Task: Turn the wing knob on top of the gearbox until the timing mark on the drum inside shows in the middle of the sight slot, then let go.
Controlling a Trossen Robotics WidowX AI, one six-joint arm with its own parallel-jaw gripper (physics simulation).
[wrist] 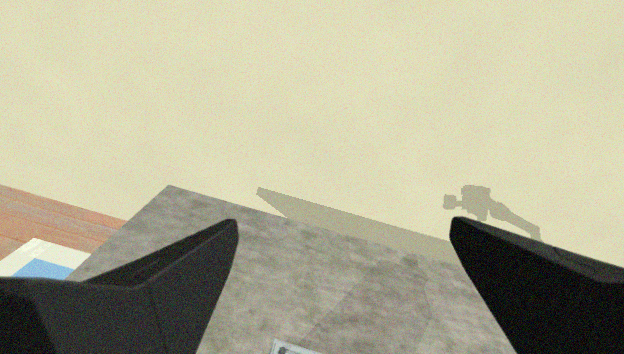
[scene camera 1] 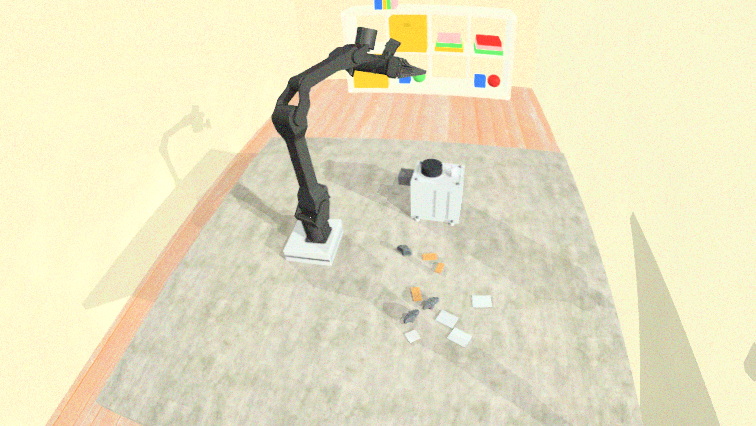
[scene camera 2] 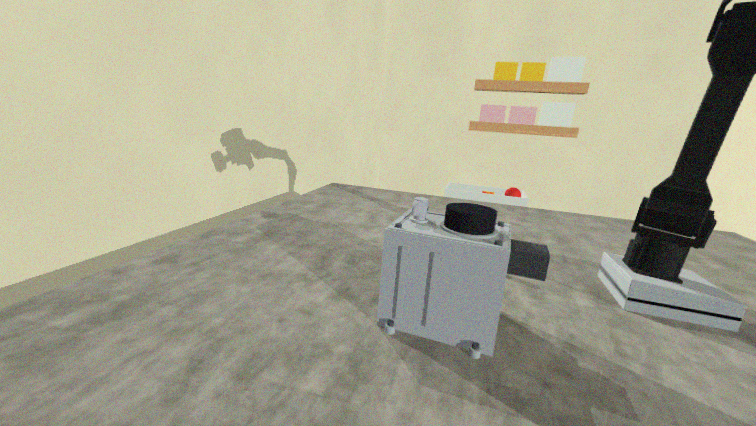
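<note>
The light grey gearbox stands upright on the mat; one corner of its top shows at the bottom edge of the wrist view. The pale wing knob stands on top, beside a thick black round cap. The knob's exact angle is hard to tell. The sight slot, the drum and the timing mark cannot be made out. My gripper is open and empty, high above the gearbox and pointing sideways, apart from the knob.
A dark block juts from the gearbox's side. The arm's white base stands on the grey mat. Orange pieces, dark lumps and white squares lie in front. A white shelf unit stands behind.
</note>
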